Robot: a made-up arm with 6 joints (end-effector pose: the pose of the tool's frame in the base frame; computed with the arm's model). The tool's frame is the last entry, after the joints. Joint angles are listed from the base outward.
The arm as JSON. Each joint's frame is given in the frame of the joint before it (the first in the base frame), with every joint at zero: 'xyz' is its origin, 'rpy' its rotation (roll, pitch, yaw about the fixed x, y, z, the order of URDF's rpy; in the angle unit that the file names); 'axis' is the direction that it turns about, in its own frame. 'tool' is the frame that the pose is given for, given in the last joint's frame.
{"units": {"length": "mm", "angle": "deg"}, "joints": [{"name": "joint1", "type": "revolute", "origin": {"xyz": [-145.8, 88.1, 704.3], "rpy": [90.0, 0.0, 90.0]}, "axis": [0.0, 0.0, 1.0]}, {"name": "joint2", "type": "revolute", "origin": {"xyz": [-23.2, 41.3, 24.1], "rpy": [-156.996, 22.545, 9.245]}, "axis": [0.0, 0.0, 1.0]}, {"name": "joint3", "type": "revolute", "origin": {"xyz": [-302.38, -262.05, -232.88], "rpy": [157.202, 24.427, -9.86]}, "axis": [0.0, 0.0, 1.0]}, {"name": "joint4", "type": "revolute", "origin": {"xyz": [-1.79, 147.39, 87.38], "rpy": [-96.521, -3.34, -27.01]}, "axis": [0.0, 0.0, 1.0]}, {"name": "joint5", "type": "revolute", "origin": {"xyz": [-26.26, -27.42, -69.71], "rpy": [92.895, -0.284, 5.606]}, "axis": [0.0, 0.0, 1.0]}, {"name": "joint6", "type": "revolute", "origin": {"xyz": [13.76, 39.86, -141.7], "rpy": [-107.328, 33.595, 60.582]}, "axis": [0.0, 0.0, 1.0]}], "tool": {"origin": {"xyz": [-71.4, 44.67, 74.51], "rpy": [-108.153, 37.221, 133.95]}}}
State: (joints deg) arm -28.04 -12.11 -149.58 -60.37 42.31 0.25
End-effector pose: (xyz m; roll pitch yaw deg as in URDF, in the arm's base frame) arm 0.2457 -0.0812 0.9191 -99.71 -22.37 -37.46
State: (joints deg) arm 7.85 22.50 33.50 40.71 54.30 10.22
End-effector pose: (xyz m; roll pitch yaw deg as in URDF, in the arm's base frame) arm 0.3523 -0.2355 0.9453 70.48 23.66 124.51
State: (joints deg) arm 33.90 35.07 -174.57 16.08 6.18 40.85
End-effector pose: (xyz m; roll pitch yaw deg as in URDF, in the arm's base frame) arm 0.3223 0.0969 0.8740 -164.25 -66.67 -50.22
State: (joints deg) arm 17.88 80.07 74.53 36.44 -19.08 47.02
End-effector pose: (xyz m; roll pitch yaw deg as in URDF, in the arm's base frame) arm 0.2580 0.0982 1.2343 -54.32 31.34 49.95
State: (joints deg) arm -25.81 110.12 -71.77 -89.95 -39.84 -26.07
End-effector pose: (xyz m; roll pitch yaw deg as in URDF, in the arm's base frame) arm 0.0942 0.4273 0.6764 -113.15 -77.17 88.67
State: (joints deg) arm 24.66 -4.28 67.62 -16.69 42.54 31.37
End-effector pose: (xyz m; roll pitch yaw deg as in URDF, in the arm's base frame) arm 0.2587 -0.1970 0.6053 111.90 -27.47 38.12
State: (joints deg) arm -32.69 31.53 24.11 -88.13 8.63 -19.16
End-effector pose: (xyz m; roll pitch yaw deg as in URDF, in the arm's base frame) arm 0.2324 0.2891 0.9295 43.14 40.25 -19.88
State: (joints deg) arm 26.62 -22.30 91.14 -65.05 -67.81 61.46
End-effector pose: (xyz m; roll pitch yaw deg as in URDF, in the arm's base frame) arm 0.2717 -0.2873 0.5039 112.01 29.88 101.81
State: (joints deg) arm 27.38 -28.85 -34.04 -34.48 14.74 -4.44
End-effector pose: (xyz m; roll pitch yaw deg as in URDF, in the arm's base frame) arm 0.1923 -0.2403 0.5985 124.50 58.21 86.64
